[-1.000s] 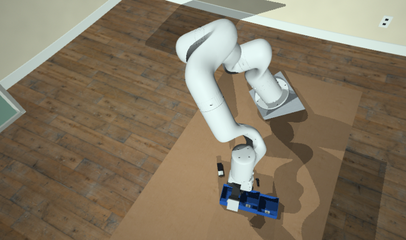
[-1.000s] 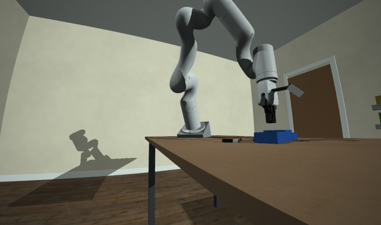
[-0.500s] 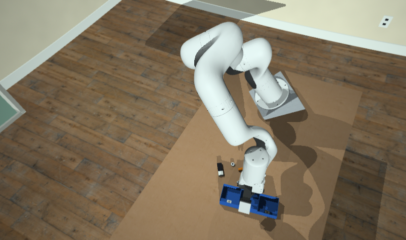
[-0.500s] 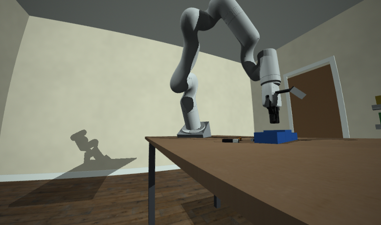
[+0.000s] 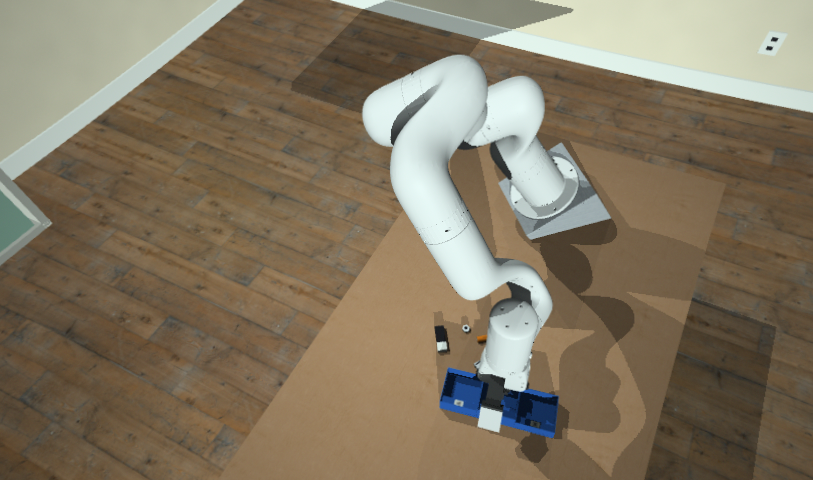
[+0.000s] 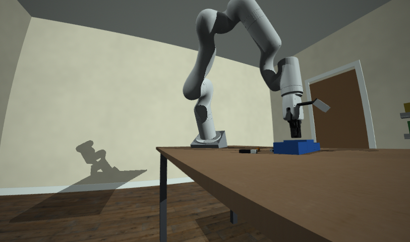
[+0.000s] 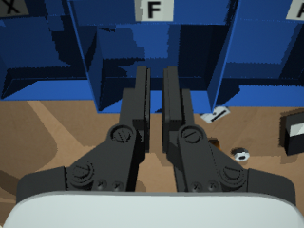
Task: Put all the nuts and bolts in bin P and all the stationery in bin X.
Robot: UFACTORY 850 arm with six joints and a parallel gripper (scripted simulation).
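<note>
The blue bin lies 1 cm ahead of my hand and 5 cm below it. The rest, counted from my hand: black bolt (11 cm behind, 7 cm below); then nut (14 cm behind, 14 cm to the right, 7 cm below); then orange cylinder (13 cm behind, 8 cm to the right, 7 cm below).
</note>
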